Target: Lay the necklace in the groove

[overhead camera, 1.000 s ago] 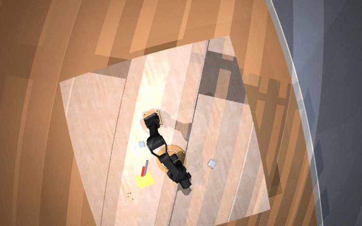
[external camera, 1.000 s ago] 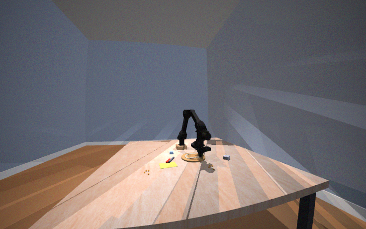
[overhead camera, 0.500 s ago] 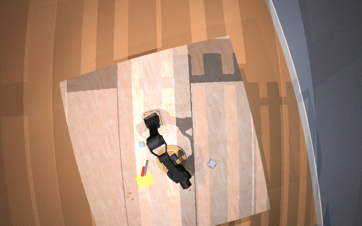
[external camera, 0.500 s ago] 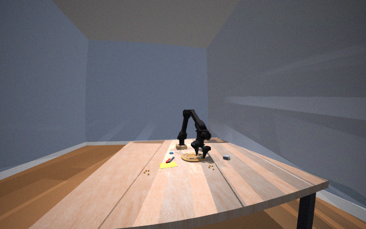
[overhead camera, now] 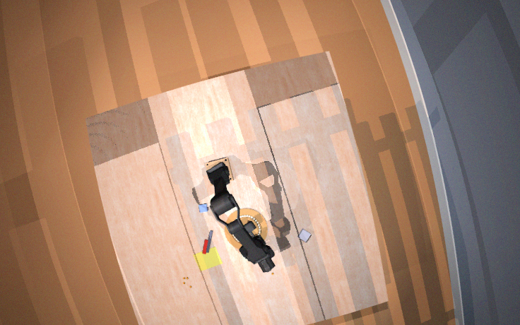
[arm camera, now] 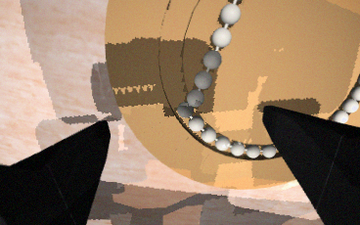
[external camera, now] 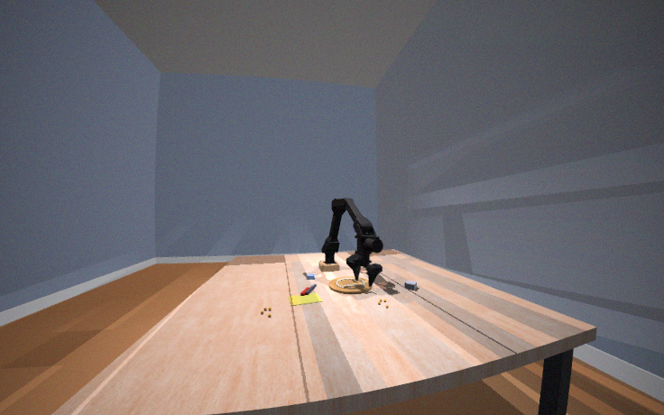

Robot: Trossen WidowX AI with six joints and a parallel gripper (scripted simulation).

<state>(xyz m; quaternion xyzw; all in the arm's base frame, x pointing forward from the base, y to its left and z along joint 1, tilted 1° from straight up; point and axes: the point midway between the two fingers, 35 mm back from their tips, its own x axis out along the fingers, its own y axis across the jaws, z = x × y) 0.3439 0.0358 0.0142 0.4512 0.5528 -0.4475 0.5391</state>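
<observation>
Right now the round bead board is 5 cm behind my gripper tip, 4 cm to the right of it and 1 cm below it. Round my gripper tip: grey block (20 cm to the left, 8 cm ahead, 1 cm below); then yellow note (27 cm to the right, 2 cm below, 1 cm ahead); then red marker (24 cm to the right, 6 cm behind, 2 cm below).
</observation>
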